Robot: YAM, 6 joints.
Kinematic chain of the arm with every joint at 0, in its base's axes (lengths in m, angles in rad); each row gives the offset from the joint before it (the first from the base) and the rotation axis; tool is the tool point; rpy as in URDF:
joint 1: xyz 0 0 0.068 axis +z
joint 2: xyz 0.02 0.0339 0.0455 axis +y
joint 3: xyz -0.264 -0.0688 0 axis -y
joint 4: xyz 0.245 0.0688 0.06 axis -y
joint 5: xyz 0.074 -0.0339 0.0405 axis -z
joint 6: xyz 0.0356 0 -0.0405 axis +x
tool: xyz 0 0 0 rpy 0 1.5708 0
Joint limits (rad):
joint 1: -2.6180..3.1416
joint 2: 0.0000..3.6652
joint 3: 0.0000..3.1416
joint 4: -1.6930..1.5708
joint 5: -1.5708..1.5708
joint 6: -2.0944..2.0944
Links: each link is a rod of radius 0.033 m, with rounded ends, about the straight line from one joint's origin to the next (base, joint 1, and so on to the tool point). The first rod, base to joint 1, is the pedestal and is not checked.
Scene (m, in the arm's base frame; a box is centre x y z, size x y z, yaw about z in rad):
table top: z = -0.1
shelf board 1: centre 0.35 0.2 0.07 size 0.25 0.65 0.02 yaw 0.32
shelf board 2: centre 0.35 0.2 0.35 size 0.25 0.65 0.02 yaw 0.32
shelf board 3: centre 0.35 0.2 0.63 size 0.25 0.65 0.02 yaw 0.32
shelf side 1: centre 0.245 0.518 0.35 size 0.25 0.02 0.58 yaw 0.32
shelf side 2: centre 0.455 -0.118 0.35 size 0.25 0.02 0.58 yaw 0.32
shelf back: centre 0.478 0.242 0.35 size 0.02 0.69 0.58 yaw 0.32
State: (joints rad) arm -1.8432 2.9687 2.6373 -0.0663 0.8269 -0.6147
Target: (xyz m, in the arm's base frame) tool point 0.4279 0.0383 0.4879
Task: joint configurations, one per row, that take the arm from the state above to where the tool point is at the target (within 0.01 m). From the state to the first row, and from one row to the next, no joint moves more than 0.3 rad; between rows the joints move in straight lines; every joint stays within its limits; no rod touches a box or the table.
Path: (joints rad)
1: -1.6732 2.6761 2.4243 -0.0408 0.9194 -0.5996
2: -1.5033 2.3836 2.2113 -0.0153 1.0118 -0.5844
3: -1.3333 2.0910 1.9982 0.0101 1.1043 -0.5693
4: -1.1634 1.7985 1.7852 0.0356 1.1967 -0.5541
5: -0.8883 1.6559 1.7796 -0.2470 1.1289 -0.5693
6: -0.6132 1.5133 1.7740 -0.5297 1.0610 -0.5844
7: -0.3381 1.3706 1.7683 -0.8124 0.9932 -0.5996
8: -0.0630 1.2280 1.7627 -1.0951 0.9253 -0.6147
9: 0.0091 1.4845 1.9707 -0.9096 0.9109 -0.6147
10: 0.0812 1.7410 2.1786 -0.7240 0.8965 -0.6147
11: 0.1533 1.9975 2.3865 -0.5385 0.8821 -0.6147

